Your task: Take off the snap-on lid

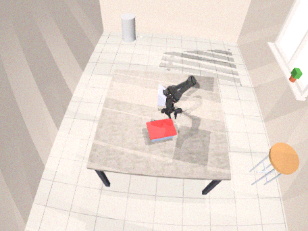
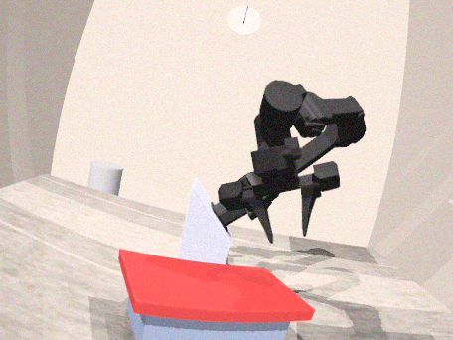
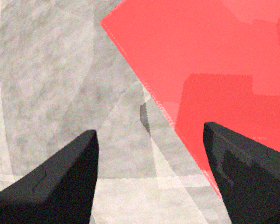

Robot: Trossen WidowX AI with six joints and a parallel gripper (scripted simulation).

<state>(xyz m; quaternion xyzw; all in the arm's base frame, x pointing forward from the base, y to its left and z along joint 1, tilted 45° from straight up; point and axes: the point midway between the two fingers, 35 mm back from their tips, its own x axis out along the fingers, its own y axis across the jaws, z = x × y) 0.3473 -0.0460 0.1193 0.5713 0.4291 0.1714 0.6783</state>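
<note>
My gripper tip is now 5 cm short of the lid, 10 cm to the left of it and 8 cm above it. Also, from my gripper tip: storage box (5 cm ahead, 10 cm to the right, 12 cm below).
</note>
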